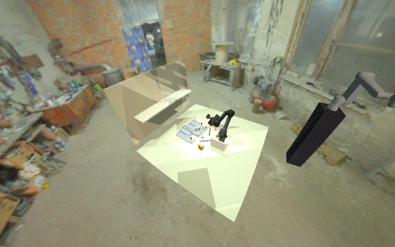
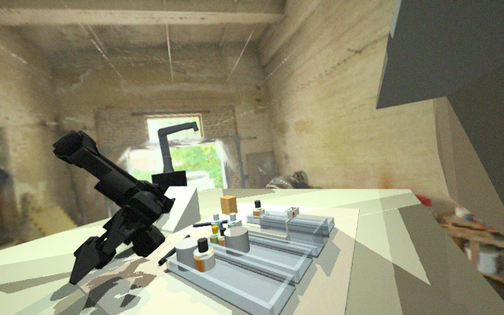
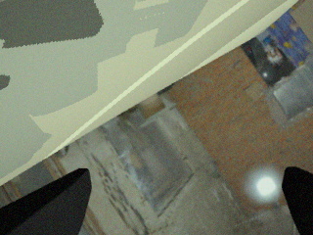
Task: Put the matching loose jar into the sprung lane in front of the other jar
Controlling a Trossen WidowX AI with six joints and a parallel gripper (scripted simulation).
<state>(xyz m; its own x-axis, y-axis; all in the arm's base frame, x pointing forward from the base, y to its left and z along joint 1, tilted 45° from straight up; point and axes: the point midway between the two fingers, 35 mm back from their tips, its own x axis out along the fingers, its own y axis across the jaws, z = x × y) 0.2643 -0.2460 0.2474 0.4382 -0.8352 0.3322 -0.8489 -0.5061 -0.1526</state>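
Right now my gripper tip is 16 cm short of the pusher plate, 35 cm to the right of it and 4 cm above it. From my gripper tip the other things lie so: sprung lane: 20 cm ahead, 34 cm to the left, 7 cm below.
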